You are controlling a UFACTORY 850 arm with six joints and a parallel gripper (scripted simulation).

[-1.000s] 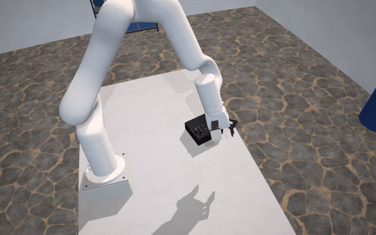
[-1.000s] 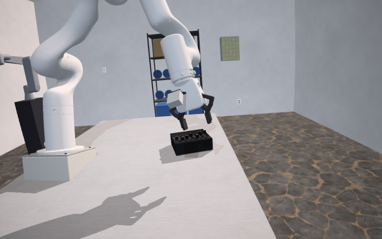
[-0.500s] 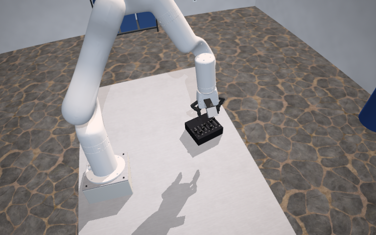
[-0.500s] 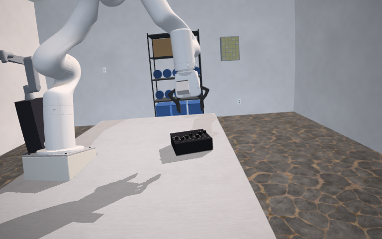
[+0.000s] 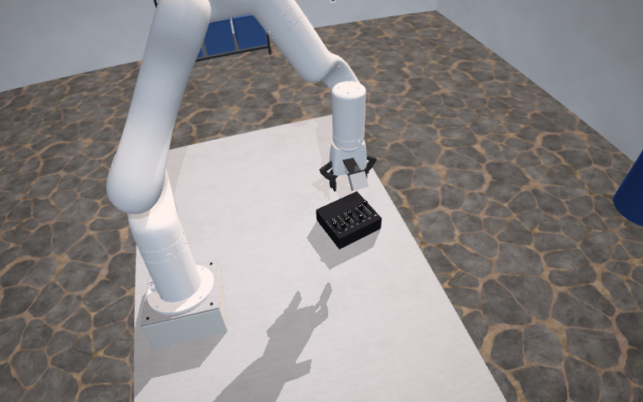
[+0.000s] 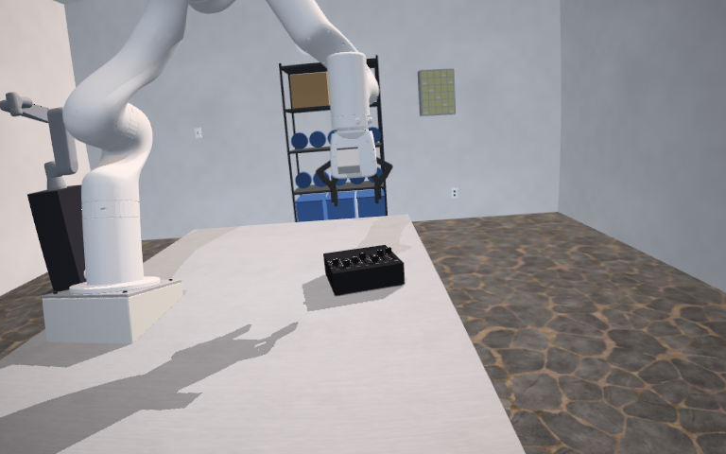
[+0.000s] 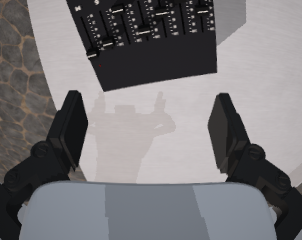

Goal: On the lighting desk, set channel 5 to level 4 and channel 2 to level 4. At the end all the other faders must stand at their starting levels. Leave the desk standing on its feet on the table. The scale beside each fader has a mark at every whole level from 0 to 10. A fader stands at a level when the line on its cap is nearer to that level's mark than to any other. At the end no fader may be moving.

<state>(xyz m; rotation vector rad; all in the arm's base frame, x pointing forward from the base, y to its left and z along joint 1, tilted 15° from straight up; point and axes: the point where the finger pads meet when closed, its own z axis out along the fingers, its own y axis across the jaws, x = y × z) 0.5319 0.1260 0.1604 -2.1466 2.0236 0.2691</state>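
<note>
Now: hand 13 cm above the channel 2 fader cap, 5 cm to the left of it and 3 cm past it. From my hand the other things lie so: channel 3 fader cap: 13 cm below, 3 cm to the right, 1 cm behind; channel 5 fader cap: 13 cm below, 3 cm to the right, 3 cm ahead; channel 4 cap: 13 cm below.
</note>
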